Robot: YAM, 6 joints.
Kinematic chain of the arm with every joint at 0, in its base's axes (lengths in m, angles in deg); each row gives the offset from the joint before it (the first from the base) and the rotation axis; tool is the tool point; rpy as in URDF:
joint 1: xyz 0 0 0.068 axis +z
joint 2: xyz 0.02 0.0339 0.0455 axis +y
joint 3: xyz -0.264 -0.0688 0 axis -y
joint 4: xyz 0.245 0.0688 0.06 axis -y
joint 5: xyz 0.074 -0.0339 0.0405 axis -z
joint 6: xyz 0.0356 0 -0.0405 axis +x
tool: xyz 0 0 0 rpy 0 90 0
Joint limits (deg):
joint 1: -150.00..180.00
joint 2: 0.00..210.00
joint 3: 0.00..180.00
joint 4: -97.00..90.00
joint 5: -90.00..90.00
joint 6: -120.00..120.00
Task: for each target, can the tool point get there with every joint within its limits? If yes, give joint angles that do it. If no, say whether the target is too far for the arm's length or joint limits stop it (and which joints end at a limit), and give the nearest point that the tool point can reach.
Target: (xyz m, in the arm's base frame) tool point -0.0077 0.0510 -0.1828
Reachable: yes | joints 61.94 192.36 51.08 -13.14 -59.79 15.24
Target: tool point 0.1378 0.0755 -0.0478
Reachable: yes | joints 26.61 131.49 23.23 8.71 -9.37 -98.71
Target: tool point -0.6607 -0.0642 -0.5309
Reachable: no: too far | nearest point -0.4750 -0.0068 -0.3000 | short by 0.302 m
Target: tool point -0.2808 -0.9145 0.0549
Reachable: no: too far | nearest point -0.1892 -0.6162 0.0744 | short by 0.313 m
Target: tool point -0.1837 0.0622 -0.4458
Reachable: no: joint limits stop it (at a limit: joint 2) | nearest point -0.1920 0.0650 -0.3774 | short by 0.069 m
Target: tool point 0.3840 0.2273 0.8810
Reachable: no: too far | nearest point 0.2787 0.1650 0.6606 | short by 0.252 m
